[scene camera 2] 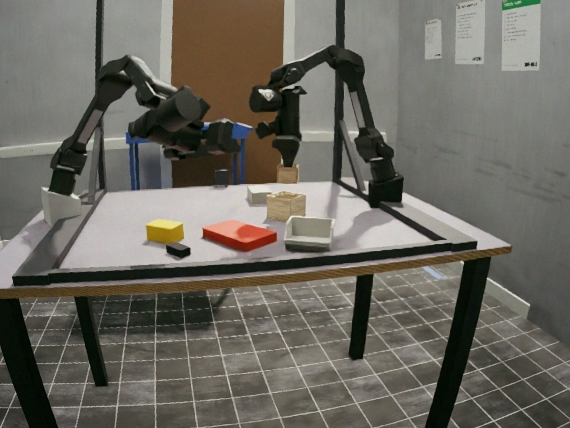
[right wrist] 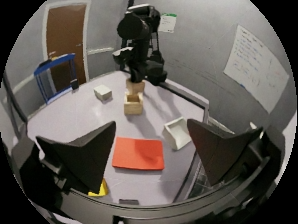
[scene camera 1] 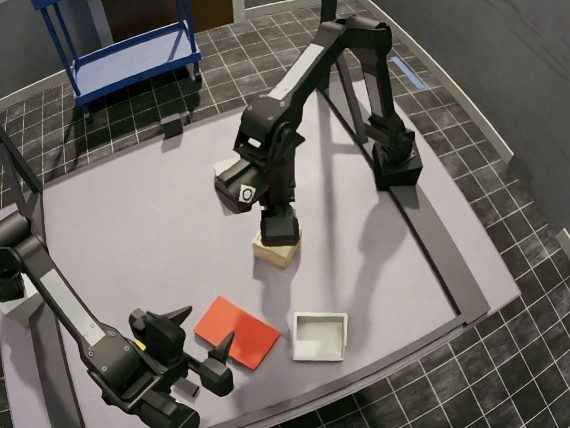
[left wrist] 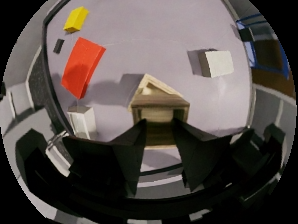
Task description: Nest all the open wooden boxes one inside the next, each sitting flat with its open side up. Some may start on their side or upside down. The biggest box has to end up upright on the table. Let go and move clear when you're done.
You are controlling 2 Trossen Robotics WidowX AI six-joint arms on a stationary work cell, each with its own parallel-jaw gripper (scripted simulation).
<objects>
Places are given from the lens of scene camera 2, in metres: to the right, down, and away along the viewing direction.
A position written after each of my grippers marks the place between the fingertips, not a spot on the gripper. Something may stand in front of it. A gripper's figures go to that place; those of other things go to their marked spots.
my left gripper [scene camera 2: 287,171]: 0.01, -0.11, 1.10
my right gripper [scene camera 2: 226,151]: -0.12, -0.13, 0.88
flat red block [scene camera 2: 242,236]: -0.09, 0.05, 0.91
wooden box [scene camera 2: 278,208]: -0.02, -0.01, 1.09
The marked spots on the wooden box and the flat red block are 0.21 m apart.
</objects>
